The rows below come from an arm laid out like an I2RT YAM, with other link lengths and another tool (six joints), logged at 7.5 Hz.
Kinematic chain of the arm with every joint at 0, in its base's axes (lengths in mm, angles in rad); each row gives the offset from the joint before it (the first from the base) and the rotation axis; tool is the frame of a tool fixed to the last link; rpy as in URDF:
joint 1: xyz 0 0 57.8 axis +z
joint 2: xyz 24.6 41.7 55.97 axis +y
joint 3: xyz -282.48 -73.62 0 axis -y
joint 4: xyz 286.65 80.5 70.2 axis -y
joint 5: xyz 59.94 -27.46 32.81 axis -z
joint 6: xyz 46.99 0 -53.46 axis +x
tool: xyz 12 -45 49 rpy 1.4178 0.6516 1.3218
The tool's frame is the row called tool.
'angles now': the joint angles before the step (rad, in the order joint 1, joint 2, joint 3, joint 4, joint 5, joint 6). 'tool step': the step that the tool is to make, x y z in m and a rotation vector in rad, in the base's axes. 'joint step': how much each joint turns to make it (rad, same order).
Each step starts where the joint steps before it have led.
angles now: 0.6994 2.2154 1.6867 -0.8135 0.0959 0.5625
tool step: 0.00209 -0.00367 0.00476 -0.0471 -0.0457 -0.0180
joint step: -0.0015 0.0000 -0.0001 0.0046 0.0675 0.0011
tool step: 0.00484 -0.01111 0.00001 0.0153 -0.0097 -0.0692
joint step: -0.0213 0.0000 0.0001 0.0091 0.0058 0.0485
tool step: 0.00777 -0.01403 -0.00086 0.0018 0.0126 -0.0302
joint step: -0.0329 0.0000 0.0000 -0.0087 -0.0095 -0.0004
